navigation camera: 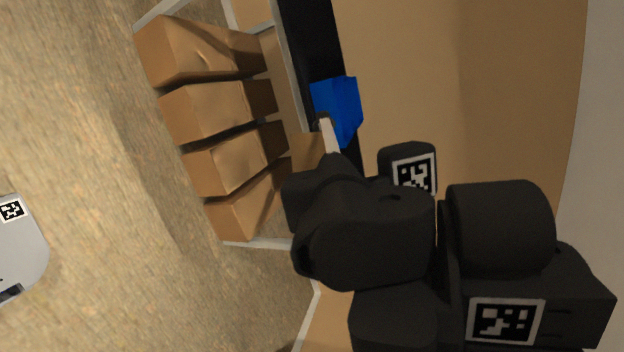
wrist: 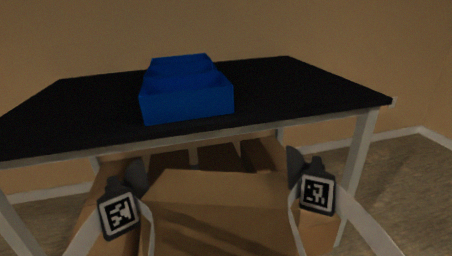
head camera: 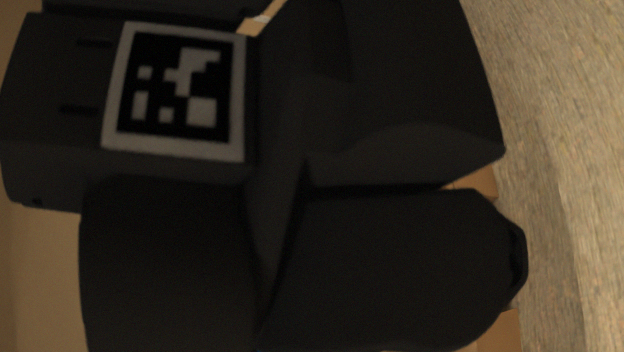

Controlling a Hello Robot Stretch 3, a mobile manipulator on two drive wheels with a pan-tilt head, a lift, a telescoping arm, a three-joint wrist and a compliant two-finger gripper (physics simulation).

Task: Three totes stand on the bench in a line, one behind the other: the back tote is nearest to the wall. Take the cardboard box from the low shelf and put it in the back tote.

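Frame: origin at the robot's base, x ahead, y left, z up, level; centimetres.
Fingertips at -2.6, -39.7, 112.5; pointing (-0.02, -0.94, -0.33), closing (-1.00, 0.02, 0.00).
Note:
A point is followed by its place in that frame, as x, y, z.
My gripper point(navigation camera: 312, 147) point(wrist: 215, 170) {-2.6, -39.7, 112.5} is shut on the cardboard box point(navigation camera: 304, 152) {-0.5, -33.5, 110.7} point(wrist: 220, 215), with one finger on each side of it. In the wrist view the box is upright, low in the picture, in front of the bench's front edge and apart from the totes. Three blue totes stand in a line on the black bench top point(navigation camera: 312, 35) {42.4, -112.0, 91.4} point(wrist: 305, 90): the front tote point(wrist: 187, 104), the middle tote point(wrist: 185, 82) and the back tote point(wrist: 182, 64) by the wall. The navigation view shows the totes partly behind a finger. The wrist joints fill most of the head view and hide the gripper there.
Several large brown boxes point(navigation camera: 215, 110) {20.3, -103.4, 27.0} point(wrist: 262, 157) sit side by side under the bench top. Grey bench legs point(navigation camera: 257, 244) {-67.5, -98.4, 32.2} point(wrist: 357, 150) stand at the sides. The tan wall point(navigation camera: 450, 75) {14.0, -181.3, 163.5} point(wrist: 225, 30) rises behind the bench. My grey base point(navigation camera: 20, 245) {-11.4, -10.7, 16.0} shows at the navigation view's left.

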